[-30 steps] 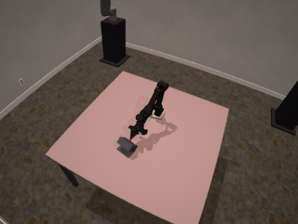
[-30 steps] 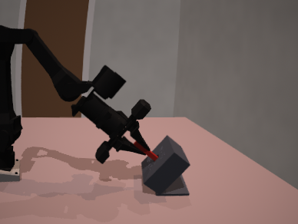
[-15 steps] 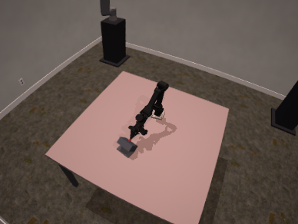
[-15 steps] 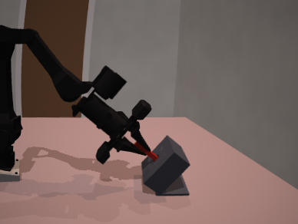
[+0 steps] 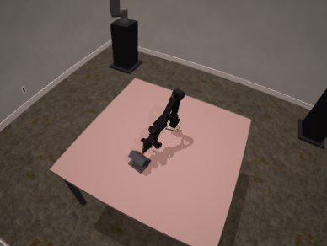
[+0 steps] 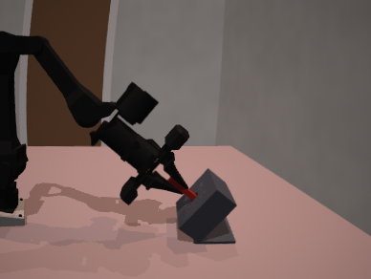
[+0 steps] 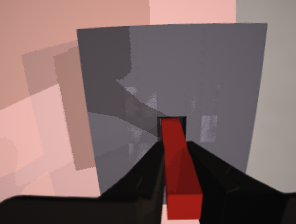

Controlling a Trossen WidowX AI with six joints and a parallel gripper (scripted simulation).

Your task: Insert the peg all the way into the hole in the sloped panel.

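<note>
The red peg lies 3 cm ahead of my hand and 2 cm below it. From my hand the other things lie so: grey base plate: 11 cm below, 9 cm ahead, 2 cm to the right.
</note>
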